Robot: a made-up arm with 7 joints.
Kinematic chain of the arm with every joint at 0, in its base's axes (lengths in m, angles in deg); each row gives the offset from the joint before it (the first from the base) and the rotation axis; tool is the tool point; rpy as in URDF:
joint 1: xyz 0 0 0.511 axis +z
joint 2: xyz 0 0 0 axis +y
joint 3: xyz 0 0 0.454 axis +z
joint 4: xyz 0.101 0 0 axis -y
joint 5: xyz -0.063 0 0.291 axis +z
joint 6: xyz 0 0 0 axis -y
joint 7: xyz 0.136 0 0 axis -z
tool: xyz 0 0 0 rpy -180 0 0
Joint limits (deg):
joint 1: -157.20..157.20
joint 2: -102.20..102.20
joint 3: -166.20..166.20
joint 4: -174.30..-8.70
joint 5: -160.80..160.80
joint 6: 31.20..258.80
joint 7: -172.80..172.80
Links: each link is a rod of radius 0.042 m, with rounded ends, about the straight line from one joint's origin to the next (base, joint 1, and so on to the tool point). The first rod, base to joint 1, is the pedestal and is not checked.
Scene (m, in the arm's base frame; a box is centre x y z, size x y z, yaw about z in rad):
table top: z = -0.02
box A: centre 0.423 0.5 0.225 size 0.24 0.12 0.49 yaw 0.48
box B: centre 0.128 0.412 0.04 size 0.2 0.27 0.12 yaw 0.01
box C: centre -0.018 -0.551 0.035 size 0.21 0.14 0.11 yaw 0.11
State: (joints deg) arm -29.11 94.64 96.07 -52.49 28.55 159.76 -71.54
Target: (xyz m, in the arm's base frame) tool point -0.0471 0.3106 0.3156
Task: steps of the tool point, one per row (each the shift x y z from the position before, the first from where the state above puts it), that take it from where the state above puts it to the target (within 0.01 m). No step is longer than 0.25 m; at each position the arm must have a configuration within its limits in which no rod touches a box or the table.
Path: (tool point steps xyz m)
1: 0.0166 0.0367 0.0822
2: -0.0055 0.0083 0.0999
3: -0.0315 -0.0243 0.1036
4: -0.0590 -0.0550 0.0916
5: -0.0843 -0.0777 0.0654
6: 0.0095 0.2403 -0.0070
7: -0.0597 0.2251 -0.0512
8: -0.1202 0.1758 -0.0878
9: -0.1578 0.1006 -0.1107
10: -0.1629 0.0142 -0.1153
11: -0.1346 -0.0640 -0.1003
12: -0.0811 -0.1171 -0.0684

